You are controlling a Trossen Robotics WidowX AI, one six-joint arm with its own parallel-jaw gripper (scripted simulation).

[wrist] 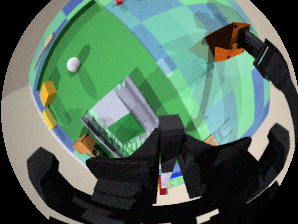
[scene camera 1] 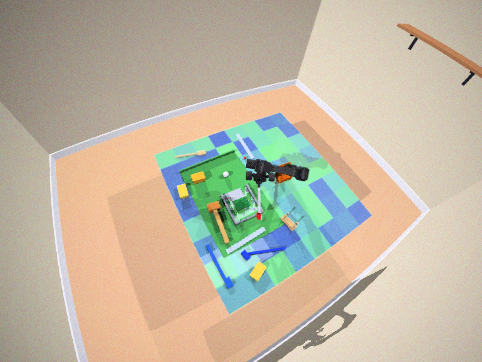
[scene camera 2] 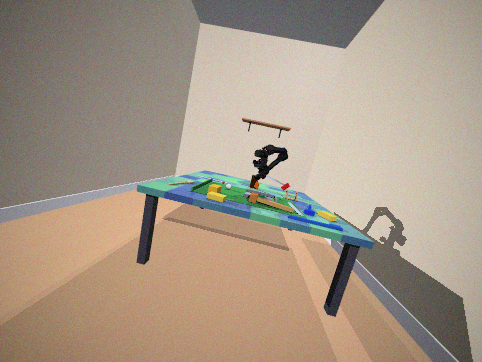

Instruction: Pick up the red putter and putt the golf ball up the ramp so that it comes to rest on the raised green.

Scene:
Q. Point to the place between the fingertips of my gripper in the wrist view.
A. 164, 130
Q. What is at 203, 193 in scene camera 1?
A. A dark green turf.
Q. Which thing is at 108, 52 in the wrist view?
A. A dark green turf.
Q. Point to a dark green turf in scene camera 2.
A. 235, 194

